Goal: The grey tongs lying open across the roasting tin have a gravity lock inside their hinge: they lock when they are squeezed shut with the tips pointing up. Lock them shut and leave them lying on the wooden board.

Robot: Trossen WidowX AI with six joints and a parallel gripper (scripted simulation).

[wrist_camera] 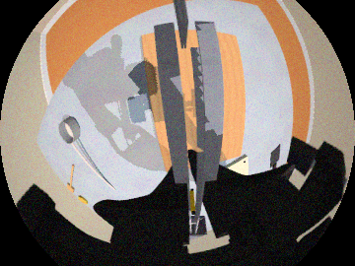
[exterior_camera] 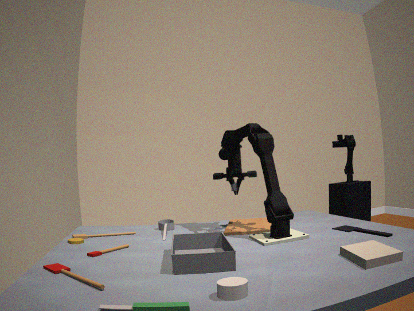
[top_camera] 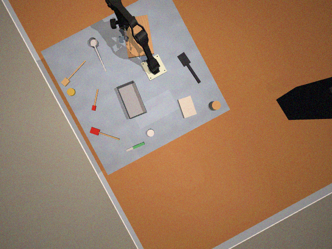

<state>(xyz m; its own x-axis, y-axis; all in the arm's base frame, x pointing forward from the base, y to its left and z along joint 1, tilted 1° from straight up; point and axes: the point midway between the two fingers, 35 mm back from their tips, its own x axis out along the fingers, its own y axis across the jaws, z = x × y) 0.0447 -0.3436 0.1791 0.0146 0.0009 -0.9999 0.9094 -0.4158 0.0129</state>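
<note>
Now: gripper tip 15 cm above the wooden board, 8 cm past it and 1 cm to the left of it. Also, from my gripper tip: grey roasting tin 47 cm to the left, 28 cm ahead, 13 cm below; cream block 79 cm to the left, 14 cm below, 12 cm behind; black spatula 48 cm to the left, 33 cm behind, 15 cm below.
</note>
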